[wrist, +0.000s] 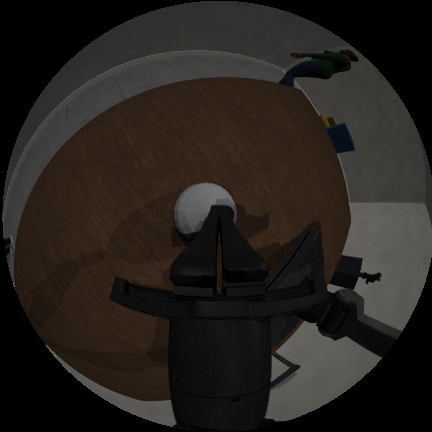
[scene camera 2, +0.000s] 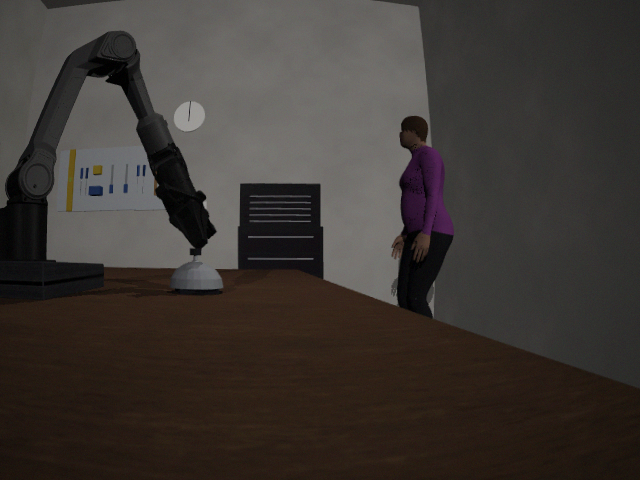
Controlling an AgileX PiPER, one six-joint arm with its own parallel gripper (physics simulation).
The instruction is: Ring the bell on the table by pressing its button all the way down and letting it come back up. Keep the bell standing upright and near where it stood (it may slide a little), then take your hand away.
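Note:
The bell [scene camera 2: 196, 277] [wrist: 200, 202] is a pale grey dome on a dark base, standing upright on the brown wooden table [scene camera 2: 320, 372] [wrist: 225, 120]. Its small dark button [scene camera 2: 195, 252] sits on a thin stem above the dome; in the wrist view the fingers hide it. My gripper [scene camera 2: 202, 244] [wrist: 218, 212] is shut, with its fingertips together and pointing down at a slant. In the scene view the tips are right over the button, touching it or very close to it; the exact contact cannot be told. The button stands above the dome.
The robot's dark base block [scene camera 2: 72, 279] stands on the table left of the bell. A black tool cabinet [scene camera 2: 280, 206] is behind the table. A person in purple [scene camera 2: 426, 191] stands beyond the table's right edge. In the wrist view, a person in green [wrist: 330, 65] and a blue box [wrist: 341, 138] are past the table's edge.

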